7 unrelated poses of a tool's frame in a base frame.
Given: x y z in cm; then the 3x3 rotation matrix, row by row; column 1 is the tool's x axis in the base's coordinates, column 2 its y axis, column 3 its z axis. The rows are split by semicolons.
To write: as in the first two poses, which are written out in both.
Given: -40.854 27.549 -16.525; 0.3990 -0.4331 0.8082; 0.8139 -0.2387 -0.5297; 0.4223 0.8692 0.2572
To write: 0.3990 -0.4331 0.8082 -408.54; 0.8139 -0.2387 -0.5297 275.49; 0.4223 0.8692 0.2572 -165.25; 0 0 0 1
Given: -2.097 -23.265 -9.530; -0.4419 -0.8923 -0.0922; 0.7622 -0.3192 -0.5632; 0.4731 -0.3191 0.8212
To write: -0.4419 -0.8923 -0.0922 -20.97; 0.7622 -0.3192 -0.5632 -232.65; 0.4731 -0.3191 0.8212 -95.30; 0 0 0 1
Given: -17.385 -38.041 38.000; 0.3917 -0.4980 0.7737; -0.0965 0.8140 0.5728; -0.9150 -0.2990 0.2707
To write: 0.3917 -0.4980 0.7737 -173.85; -0.0965 0.8140 0.5728 -380.41; -0.9150 -0.2990 0.2707 380.00; 0 0 0 1
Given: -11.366 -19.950 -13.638; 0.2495 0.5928 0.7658; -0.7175 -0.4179 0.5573; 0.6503 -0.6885 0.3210
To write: 0.2495 0.5928 0.7658 -113.66; -0.7175 -0.4179 0.5573 -199.50; 0.6503 -0.6885 0.3210 -136.38; 0 0 0 1
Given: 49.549 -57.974 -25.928; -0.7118 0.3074 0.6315; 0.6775 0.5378 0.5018; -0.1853 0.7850 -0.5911
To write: -0.7118 0.3074 0.6315 495.49; 0.6775 0.5378 0.5018 -579.74; -0.1853 0.7850 -0.5911 -259.28; 0 0 0 1
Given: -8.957 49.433 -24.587; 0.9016 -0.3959 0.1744; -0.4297 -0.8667 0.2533; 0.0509 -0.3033 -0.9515
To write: 0.9016 -0.3959 0.1744 -89.57; -0.4297 -0.8667 0.2533 494.33; 0.0509 -0.3033 -0.9515 -245.87; 0 0 0 1
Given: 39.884 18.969 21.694; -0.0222 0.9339 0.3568; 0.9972 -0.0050 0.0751; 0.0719 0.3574 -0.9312
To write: -0.0222 0.9339 0.3568 398.84; 0.9972 -0.0050 0.0751 189.69; 0.0719 0.3574 -0.9312 216.94; 0 0 0 1
